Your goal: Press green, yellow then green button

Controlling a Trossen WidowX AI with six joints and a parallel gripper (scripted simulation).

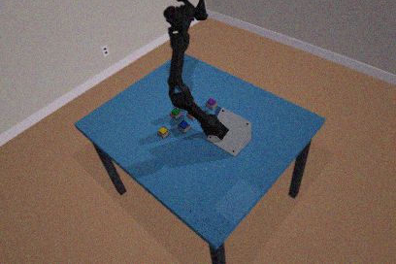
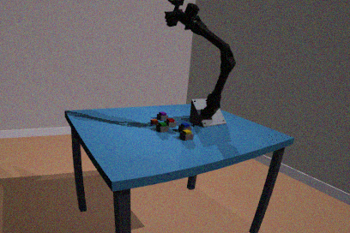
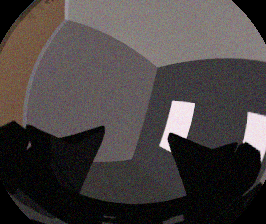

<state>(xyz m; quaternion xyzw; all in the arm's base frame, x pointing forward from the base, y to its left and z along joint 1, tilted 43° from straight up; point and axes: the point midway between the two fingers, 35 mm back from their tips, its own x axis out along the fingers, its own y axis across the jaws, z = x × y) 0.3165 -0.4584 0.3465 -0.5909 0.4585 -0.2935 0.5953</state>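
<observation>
Now: gripper tip 5 cm short of the green button, 20 cm to the right of it and 64 cm above it. Round my gripper tip: blue button (7 cm behind, 23 cm to the left, 64 cm below); then yellow button (2 cm behind, 34 cm to the left, 64 cm below).
</observation>
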